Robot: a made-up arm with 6 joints. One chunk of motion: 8 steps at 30 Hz.
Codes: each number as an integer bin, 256 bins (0 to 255) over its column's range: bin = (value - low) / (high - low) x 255, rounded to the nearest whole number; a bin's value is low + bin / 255 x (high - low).
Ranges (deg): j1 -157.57..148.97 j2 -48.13..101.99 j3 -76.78..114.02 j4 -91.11..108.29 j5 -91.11..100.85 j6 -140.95..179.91
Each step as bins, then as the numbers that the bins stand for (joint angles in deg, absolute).
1 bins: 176 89 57 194 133 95
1 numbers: 54.00 4.26 -34.13 60.59 9.01 -21.41
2 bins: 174 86 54 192 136 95
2 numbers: 51.60 2.50 -36.38 59.03 11.27 -21.41
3 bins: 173 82 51 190 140 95
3 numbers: 50.40 0.14 -38.62 57.46 14.28 -21.41
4 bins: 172 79 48 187 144 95
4 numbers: 49.19 -1.62 -40.86 55.12 17.29 -21.41
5 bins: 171 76 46 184 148 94
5 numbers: 47.99 -3.39 -42.36 52.77 20.30 -22.67
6 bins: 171 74 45 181 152 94
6 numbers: 47.99 -4.57 -43.11 50.42 23.31 -22.67
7 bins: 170 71 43 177 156 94
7 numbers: 46.79 -6.33 -44.61 47.30 26.32 -22.67
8 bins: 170 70 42 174 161 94
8 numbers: 46.79 -6.92 -45.35 44.95 30.09 -22.67
